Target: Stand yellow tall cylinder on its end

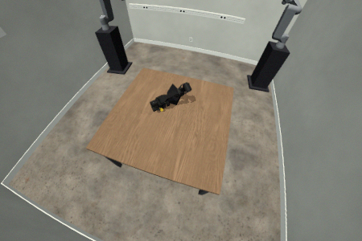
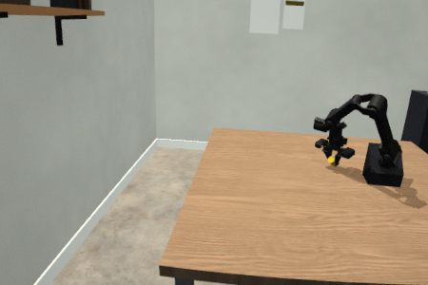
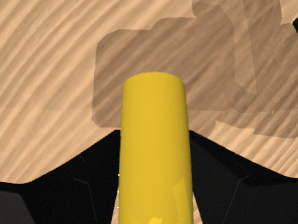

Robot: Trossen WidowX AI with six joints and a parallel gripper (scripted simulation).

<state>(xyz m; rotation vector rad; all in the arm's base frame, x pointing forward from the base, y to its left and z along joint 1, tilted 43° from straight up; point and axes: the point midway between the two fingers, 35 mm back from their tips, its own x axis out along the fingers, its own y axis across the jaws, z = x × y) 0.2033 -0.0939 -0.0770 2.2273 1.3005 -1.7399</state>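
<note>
The yellow cylinder lies 2 cm below my hand.
</note>
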